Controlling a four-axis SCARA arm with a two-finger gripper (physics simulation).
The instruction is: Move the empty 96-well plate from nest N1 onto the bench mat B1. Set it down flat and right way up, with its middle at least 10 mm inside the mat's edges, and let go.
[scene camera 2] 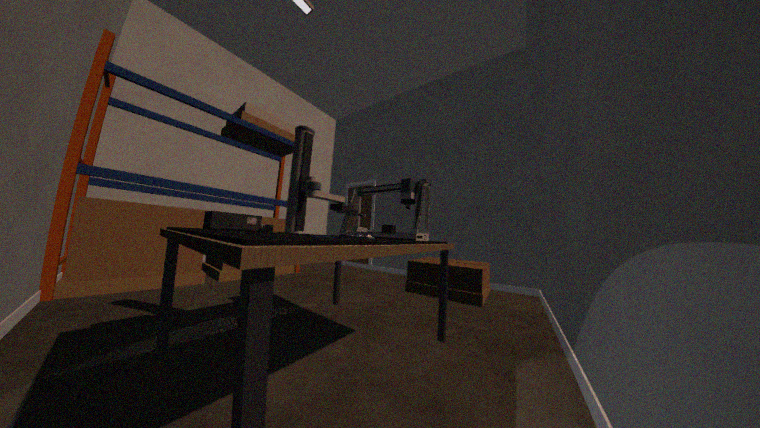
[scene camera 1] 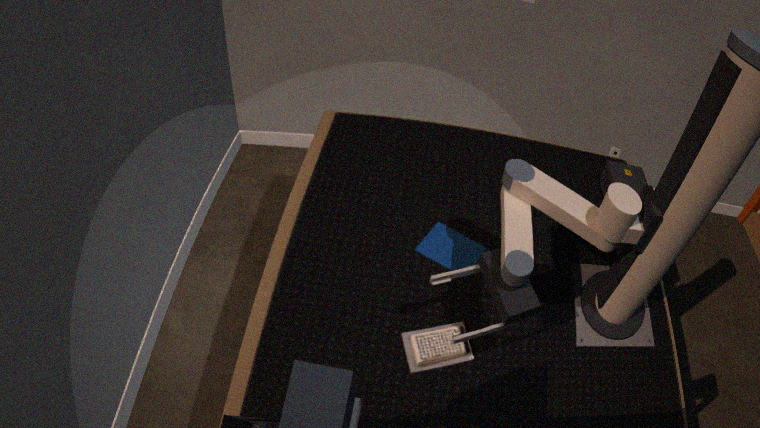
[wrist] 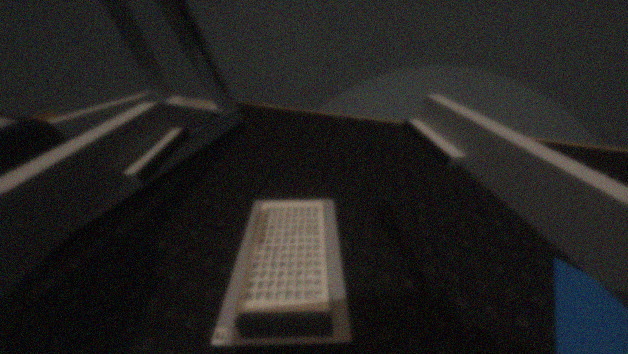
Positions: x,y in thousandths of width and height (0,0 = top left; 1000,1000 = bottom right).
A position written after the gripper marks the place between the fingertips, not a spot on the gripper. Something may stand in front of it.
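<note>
Grey nest (scene camera 1: 536,807) visible. 96-well plate (scene camera 1: 564,812) visible, also in the wrist view (wrist: 458,770). Blue bench mat (scene camera 1: 594,583) visible. The gripper (scene camera 1: 582,723) visible, also in the wrist view (wrist: 477,323).
</note>
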